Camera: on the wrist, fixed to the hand. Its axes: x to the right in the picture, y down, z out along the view.
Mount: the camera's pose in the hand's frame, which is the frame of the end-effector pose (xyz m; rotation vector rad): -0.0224 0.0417 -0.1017 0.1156 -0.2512 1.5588
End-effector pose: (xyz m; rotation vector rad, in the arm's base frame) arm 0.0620 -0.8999 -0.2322 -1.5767 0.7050 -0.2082
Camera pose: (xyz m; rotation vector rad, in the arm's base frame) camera -0.0222 -0.9718 -0.2503 -0.5745 1.4566 1.0474
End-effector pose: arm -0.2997 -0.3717 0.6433 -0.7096 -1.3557 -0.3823
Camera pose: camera -0.2015 -0.4113 0.6062 -1.4927 -0.6906 1.0371
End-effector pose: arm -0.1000 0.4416 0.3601 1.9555 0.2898 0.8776
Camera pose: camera -0.1916 0.4754 0.4153 2.1558 -1.5530 1.4749
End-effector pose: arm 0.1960 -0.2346 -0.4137 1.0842 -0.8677 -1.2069
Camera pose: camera 0.2998 -0.1939 -0.4013 0.0864 -1.5172 0.0536
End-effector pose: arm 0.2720 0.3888 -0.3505 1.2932 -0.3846 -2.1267
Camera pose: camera 0.3831 0.3776 -0.3615 0.3664 -1.1441 -0.8736
